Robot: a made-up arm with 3 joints. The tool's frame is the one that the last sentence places.
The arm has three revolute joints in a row. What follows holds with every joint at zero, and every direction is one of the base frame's. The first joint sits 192 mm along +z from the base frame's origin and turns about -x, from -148.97 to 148.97 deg. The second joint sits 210 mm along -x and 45 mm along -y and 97 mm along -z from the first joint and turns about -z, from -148.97 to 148.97 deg. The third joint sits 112 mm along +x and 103 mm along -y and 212 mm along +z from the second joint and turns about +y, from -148.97 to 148.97 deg. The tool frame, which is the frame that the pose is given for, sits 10 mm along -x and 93 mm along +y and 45 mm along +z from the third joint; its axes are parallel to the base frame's.
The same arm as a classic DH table. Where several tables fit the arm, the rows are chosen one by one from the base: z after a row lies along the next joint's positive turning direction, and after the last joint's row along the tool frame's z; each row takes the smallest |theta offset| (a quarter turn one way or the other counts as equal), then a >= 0, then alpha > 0; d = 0 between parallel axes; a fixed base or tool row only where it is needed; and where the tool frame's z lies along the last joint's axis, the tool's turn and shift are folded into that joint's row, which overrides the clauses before.
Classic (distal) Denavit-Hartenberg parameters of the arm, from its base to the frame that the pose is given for. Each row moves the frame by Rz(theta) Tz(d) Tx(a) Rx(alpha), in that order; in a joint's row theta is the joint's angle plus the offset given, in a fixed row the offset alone. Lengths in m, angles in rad.
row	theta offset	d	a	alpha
base (fixed)	-1.5708	0.1920	0.0000	1.5708
joint 1	0.0000	0.2100	0.0450	1.5708
joint 2	-1.5708	-0.1150	0.1120	1.5708
joint 3	0.0000	-0.0100	-0.0100	1.5708
tool (fixed)	0.0000	0.0450	0.0000	0.0000
Joint limits (rad, base to tool): -2.6000..2.6000 -2.6000..2.6000 -2.6000..2.6000

